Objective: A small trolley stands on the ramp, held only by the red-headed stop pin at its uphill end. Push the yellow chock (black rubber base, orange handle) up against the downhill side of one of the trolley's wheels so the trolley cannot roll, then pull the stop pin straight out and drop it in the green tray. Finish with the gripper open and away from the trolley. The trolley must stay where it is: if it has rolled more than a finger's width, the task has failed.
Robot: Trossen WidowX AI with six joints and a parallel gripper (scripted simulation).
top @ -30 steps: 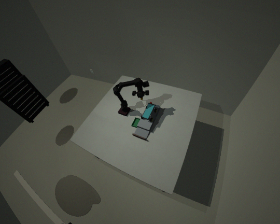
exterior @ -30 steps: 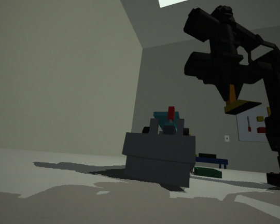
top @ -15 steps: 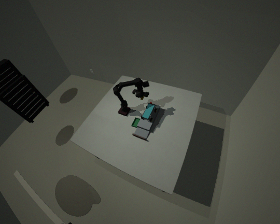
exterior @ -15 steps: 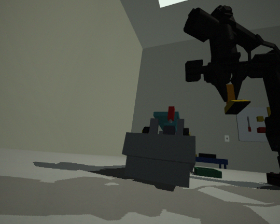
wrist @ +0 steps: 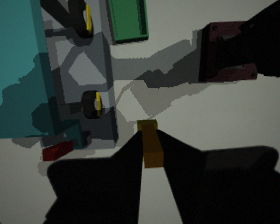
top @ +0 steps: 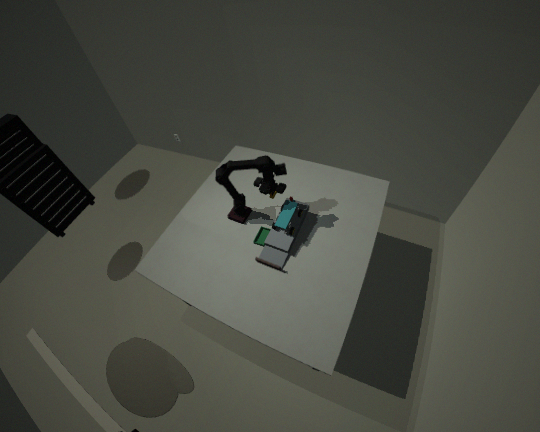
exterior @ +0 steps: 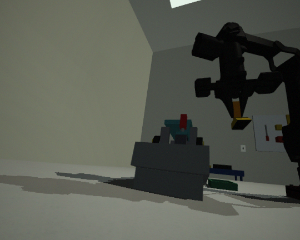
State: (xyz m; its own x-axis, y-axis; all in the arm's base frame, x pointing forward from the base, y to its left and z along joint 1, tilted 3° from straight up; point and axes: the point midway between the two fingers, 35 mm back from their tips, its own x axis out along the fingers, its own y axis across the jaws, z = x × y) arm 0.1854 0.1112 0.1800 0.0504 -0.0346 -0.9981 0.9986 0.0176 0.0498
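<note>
Now: gripper tip 12 cm short of the red-headed stop pin, 3 cm to the right of it and 4 cm above it. Also, from my gripper tip: grey ramp block 14 cm ahead, 9 cm to the right, 12 cm below; yellow chock 2 cm to the left, 1 cm below; teal trolley 14 cm ahead, 8 cm to the right, 6 cm below.
</note>
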